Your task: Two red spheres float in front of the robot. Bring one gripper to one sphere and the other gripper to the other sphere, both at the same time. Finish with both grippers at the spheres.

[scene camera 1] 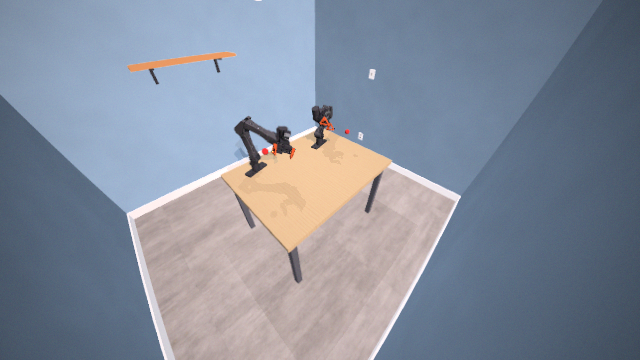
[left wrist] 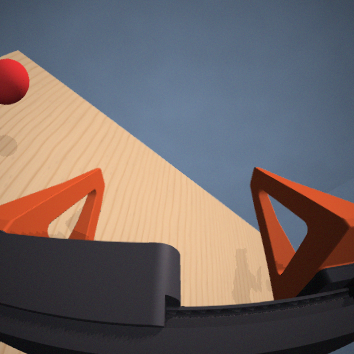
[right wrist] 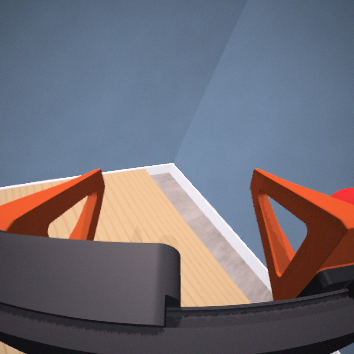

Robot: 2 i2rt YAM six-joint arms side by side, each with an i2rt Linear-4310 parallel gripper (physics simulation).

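Pixels of known places: left gripper, between the fingertips: [scene camera 1: 331,127] [left wrist: 176,175]; right gripper, between the fingertips: [scene camera 1: 283,157] [right wrist: 177,177]; left arm's base, origin of its link: [scene camera 1: 319,144]; right arm's base, origin of its link: [scene camera 1: 256,169].
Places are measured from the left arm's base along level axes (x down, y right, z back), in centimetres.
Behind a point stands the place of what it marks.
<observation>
One red sphere [scene camera 1: 347,131] {x -22.7, y 0.0, z -29.1 cm} floats at the right in scene camera 1, a little right of my left gripper [scene camera 1: 328,128] {x -28.6, y 11.9, z -19.7 cm} [left wrist: 177,172] {x -28.6, y 11.9, z -19.7 cm}, which is open and empty and apart from it. In the left wrist view a red sphere [left wrist: 11,81] {x -23.0, y -0.2, z -27.1 cm} shows at the upper left edge, beyond the left finger. The other red sphere [scene camera 1: 265,151] {x -35.9, y 74.6, z -9.9 cm} floats just left of my right gripper [scene camera 1: 284,152] {x -31.9, y 69.1, z -18.5 cm} [right wrist: 177,172] {x -31.9, y 69.1, z -18.5 cm} in scene camera 1. That gripper is open and empty. In the right wrist view part of a red sphere [right wrist: 346,195] {x -36.1, y 73.1, z -10.0 cm} shows at the right edge, behind the right finger and outside the fingers.
Both arms stand on a wooden table [scene camera 1: 320,200] {x 0.0, y 62.3, z -42.1 cm} [left wrist: 145,165] {x 0.0, y 31.1, z -52.7 cm} [right wrist: 125,192] {x 0.0, y 90.9, z -40.8 cm}, along its back edge. Shadows of the arms fall on its top. An orange shelf [scene camera 1: 182,61] hangs on the back wall at the upper left. Blue walls surround the table.
</observation>
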